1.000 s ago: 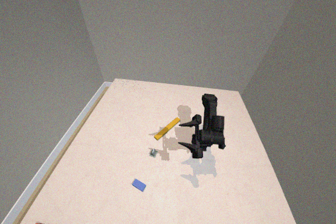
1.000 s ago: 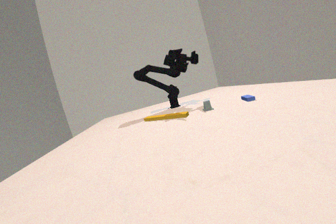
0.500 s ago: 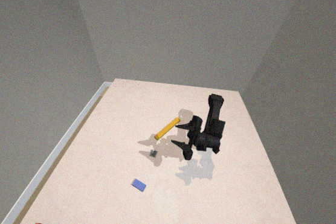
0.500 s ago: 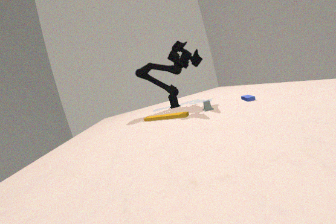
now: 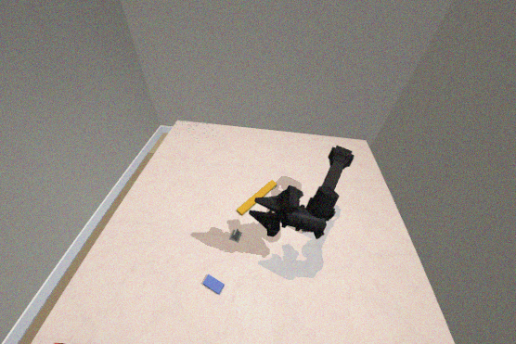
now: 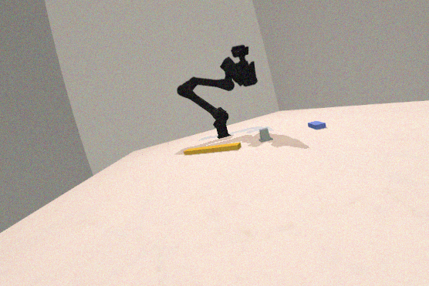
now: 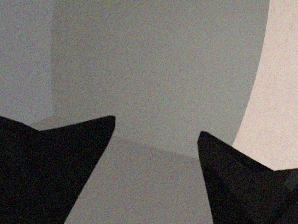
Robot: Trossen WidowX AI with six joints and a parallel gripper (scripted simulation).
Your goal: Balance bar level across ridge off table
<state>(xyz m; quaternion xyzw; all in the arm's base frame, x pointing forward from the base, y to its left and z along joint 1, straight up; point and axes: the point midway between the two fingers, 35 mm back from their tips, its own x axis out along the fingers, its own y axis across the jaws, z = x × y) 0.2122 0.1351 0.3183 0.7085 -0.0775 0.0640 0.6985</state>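
Right now my gripper tip is 320 mm above the yellow bar, 240 mm to the left of it and 10 mm past it. The rest, counted from my gripper tip: blue block (320 mm below, 130 mm to the left, 110 mm ahead).
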